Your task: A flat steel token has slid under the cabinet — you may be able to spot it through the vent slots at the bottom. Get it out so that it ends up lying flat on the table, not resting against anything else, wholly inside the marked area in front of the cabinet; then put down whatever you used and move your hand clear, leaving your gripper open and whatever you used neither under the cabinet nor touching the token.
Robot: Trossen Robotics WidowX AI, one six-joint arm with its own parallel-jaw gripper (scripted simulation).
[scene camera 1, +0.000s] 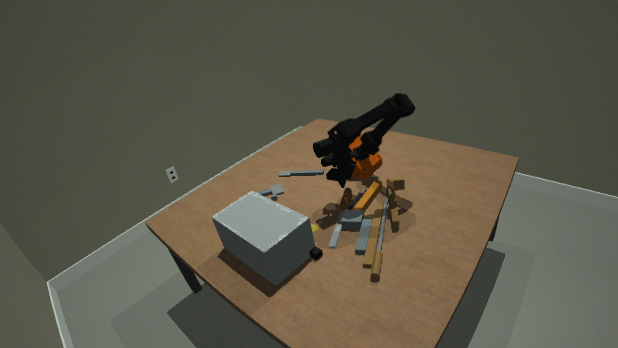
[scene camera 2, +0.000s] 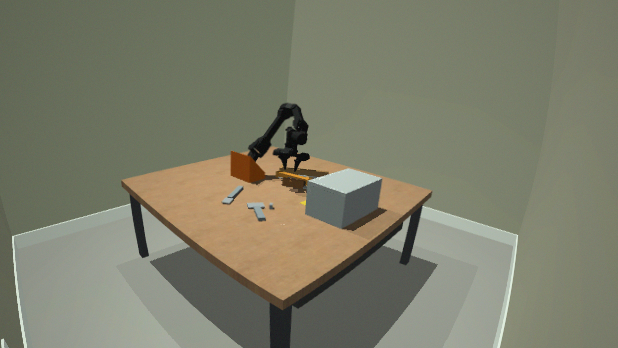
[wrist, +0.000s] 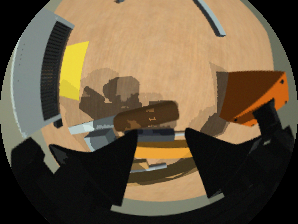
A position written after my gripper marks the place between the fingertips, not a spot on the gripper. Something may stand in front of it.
My gripper [scene camera 1: 345, 183] is open and holds nothing. Further things: an orange bar [wrist: 178, 148] and a grey cabinet [scene camera 1: 273, 240].
My gripper is seen too in the wrist view [wrist: 161, 132]. The grey cabinet is seen too in scene camera 2 [scene camera 2: 341, 198].
